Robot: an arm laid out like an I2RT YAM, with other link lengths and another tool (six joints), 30 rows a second.
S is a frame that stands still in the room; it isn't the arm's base.
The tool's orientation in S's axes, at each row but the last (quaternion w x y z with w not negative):
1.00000 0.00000 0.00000 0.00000
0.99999 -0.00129 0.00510 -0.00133
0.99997 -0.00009 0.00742 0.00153
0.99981 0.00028 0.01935 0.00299
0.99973 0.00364 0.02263 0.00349
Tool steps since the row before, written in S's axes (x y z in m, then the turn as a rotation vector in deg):
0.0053 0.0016 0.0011 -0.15 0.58 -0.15
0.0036 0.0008 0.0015 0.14 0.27 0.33
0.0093 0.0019 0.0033 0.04 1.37 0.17
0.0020 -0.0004 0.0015 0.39 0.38 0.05
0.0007 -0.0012 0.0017 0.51 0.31 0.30
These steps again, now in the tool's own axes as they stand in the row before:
0.0053 0.0016 0.0011 -0.15 0.58 -0.15
0.0036 0.0008 0.0015 0.14 0.27 0.33
0.0093 0.0019 0.0034 0.04 1.37 0.17
0.0019 -0.0004 0.0016 0.39 0.38 0.06
0.0006 -0.0012 0.0017 0.50 0.31 0.32

